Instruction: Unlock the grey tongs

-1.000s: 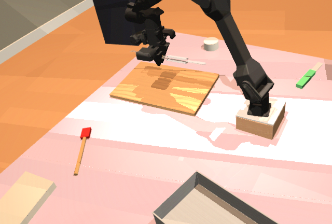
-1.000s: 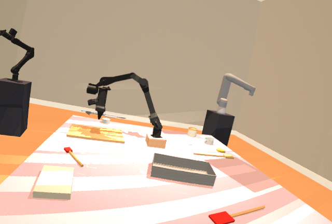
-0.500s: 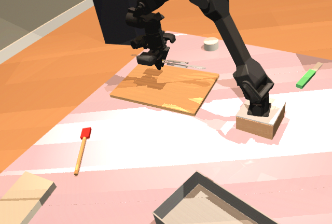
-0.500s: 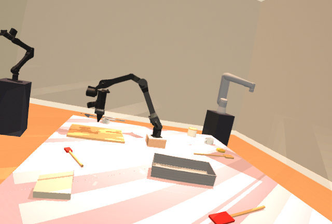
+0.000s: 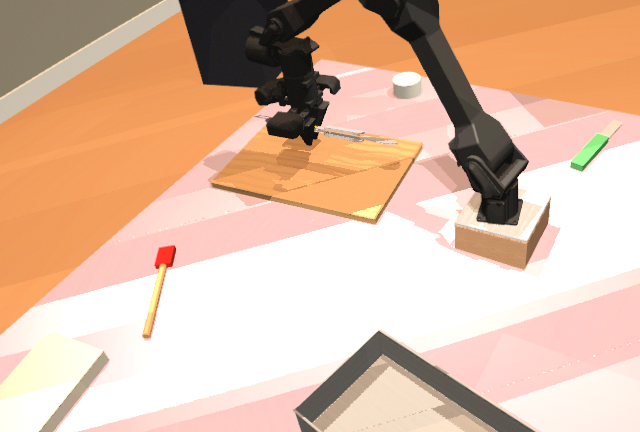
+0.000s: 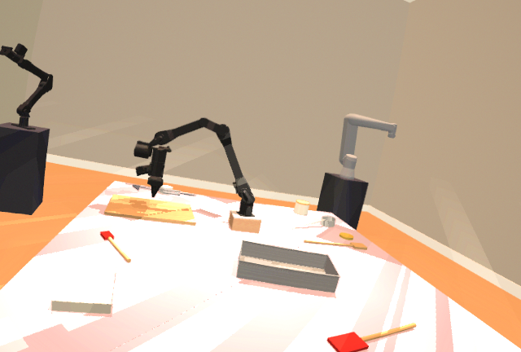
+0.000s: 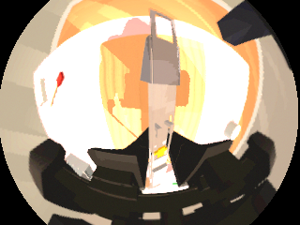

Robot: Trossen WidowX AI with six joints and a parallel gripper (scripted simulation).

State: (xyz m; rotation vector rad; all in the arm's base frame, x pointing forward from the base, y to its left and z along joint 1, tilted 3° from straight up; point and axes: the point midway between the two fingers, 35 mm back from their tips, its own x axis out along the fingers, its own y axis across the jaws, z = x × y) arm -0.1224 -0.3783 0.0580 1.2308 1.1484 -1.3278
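The wooden board is 6 cm below my gripper tip. The rest, counted from my gripper tip: green brush (18 cm behind, 52 cm to the left, 6 cm below); then pale block (61 cm ahead, 20 cm to the right, 5 cm below); then white cylinder (31 cm behind, 10 cm to the left, 5 cm below).
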